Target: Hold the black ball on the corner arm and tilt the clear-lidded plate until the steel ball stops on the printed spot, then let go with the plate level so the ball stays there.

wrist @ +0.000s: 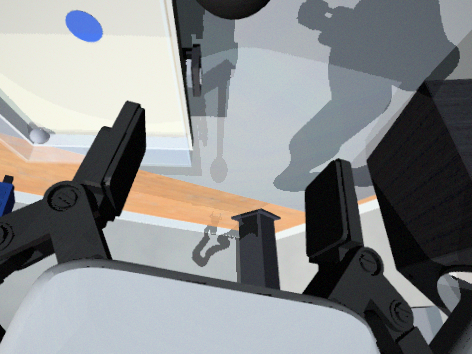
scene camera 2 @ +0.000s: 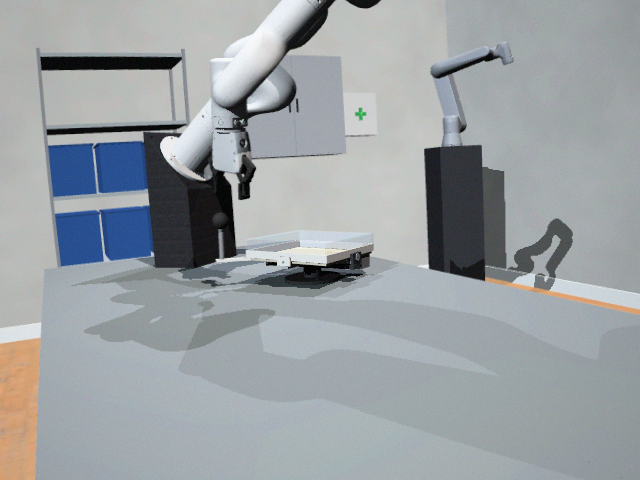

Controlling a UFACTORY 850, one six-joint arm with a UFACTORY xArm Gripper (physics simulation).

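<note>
The black ball stands on a thin post at the corner arm; the wrist view cuts it off at the top edge. My gripper is open and empty, above the ball and a little right of it in the scene view. The clear-lidded plate sits on a central pivot and looks near level. The steel ball rests in a plate corner, well away from the blue printed spot. I cannot make out the steel ball or the spot in the scene view.
The pivot's dark round base stands on the grey table. My arm's black pedestal rises behind the ball. Farther off are blue bins and another dark pedestal bearing a small arm.
</note>
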